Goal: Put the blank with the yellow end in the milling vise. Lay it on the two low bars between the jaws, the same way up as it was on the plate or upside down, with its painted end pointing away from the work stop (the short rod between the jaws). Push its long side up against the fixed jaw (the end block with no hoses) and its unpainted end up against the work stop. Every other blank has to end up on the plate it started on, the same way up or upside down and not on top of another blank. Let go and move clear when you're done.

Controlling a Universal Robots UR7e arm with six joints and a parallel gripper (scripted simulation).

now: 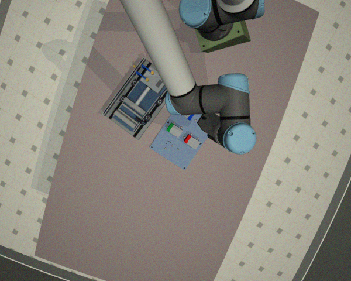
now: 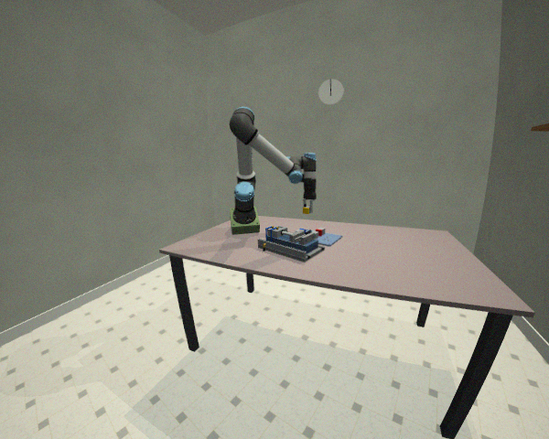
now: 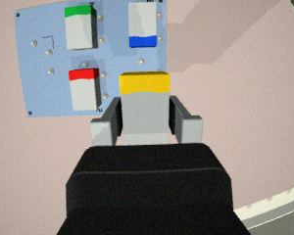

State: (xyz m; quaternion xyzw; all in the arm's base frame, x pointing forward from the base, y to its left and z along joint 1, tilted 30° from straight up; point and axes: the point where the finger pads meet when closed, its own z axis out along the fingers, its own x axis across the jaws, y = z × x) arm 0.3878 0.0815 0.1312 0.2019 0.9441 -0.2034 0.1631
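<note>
Right now my hand is 20 mm above the yellow-ended blank. Also, from my hand: blue-ended blank (150 mm below, 80 mm to the right, 40 mm behind); red-ended blank (150 mm below, 80 mm ahead, 40 mm to the right); green-ended blank (150 mm below, 120 mm to the right, 40 mm ahead).
</note>
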